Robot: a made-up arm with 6 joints. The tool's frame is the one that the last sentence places.
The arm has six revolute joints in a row. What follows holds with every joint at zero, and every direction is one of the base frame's. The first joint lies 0.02 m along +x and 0.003 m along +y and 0.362 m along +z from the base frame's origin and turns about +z. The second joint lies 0.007 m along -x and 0.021 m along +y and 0.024 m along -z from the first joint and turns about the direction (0.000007, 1, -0.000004). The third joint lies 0.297 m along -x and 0.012 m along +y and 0.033 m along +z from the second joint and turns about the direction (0.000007, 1, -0.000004). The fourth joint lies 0.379 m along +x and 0.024 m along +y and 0.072 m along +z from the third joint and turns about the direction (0.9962, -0.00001, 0.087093). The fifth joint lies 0.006 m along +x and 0.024 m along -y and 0.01 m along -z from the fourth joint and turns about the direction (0.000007, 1, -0.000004). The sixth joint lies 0.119 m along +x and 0.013 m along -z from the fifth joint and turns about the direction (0.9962, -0.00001, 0.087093). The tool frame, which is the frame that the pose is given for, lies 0.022 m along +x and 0.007 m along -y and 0.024 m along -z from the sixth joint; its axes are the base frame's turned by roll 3.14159, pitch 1.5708 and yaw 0 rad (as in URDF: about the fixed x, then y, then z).
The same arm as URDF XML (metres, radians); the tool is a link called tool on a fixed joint. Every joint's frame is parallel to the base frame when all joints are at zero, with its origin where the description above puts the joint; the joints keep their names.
<robot name="arm">
  <link name="base_link"/>
  <link name="link1"/>
  <link name="link2"/>
  <link name="link3"/>
  <link name="link4"/>
  <link name="link5"/>
  <link name="link6"/>
  <link name="tool"/>
  <joint name="joint 1" type="continuous">
    <parent link="base_link"/>
    <child link="link1"/>
    <origin xyz="0.02 0.003 0.362" rpy="0 0 0"/>
    <axis xyz="0 0 1"/>
  </joint>
  <joint name="joint 2" type="continuous">
    <parent link="link1"/>
    <child link="link2"/>
    <origin xyz="-0.007 0.021 -0.024" rpy="0 0 0"/>
    <axis xyz="0 1 0"/>
  </joint>
  <joint name="joint 3" type="continuous">
    <parent link="link2"/>
    <child link="link3"/>
    <origin xyz="-0.297 0.012 0.033" rpy="0 0 0"/>
    <axis xyz="0 1 0"/>
  </joint>
  <joint name="joint 4" type="continuous">
    <parent link="link3"/>
    <child link="link4"/>
    <origin xyz="0.379 0.024 0.072" rpy="0 0 0"/>
    <axis xyz="0.9962 0 0.0871"/>
  </joint>
  <joint name="joint 5" type="continuous">
    <parent link="link4"/>
    <child link="link5"/>
    <origin xyz="0.006 -0.024 -0.01" rpy="0 0 0"/>
    <axis xyz="0 1 0"/>
  </joint>
  <joint name="joint 6" type="continuous">
    <parent link="link5"/>
    <child link="link6"/>
    <origin xyz="0.119 0 -0.013" rpy="0 0 0"/>
    <axis xyz="0.9962 0 0.0871"/>
  </joint>
  <joint name="tool_joint" type="fixed">
    <parent link="link6"/>
    <child link="tool"/>
    <origin xyz="0.022 -0.007 -0.024" rpy="3.1416 1.5708 0"/>
  </joint>
</robot>

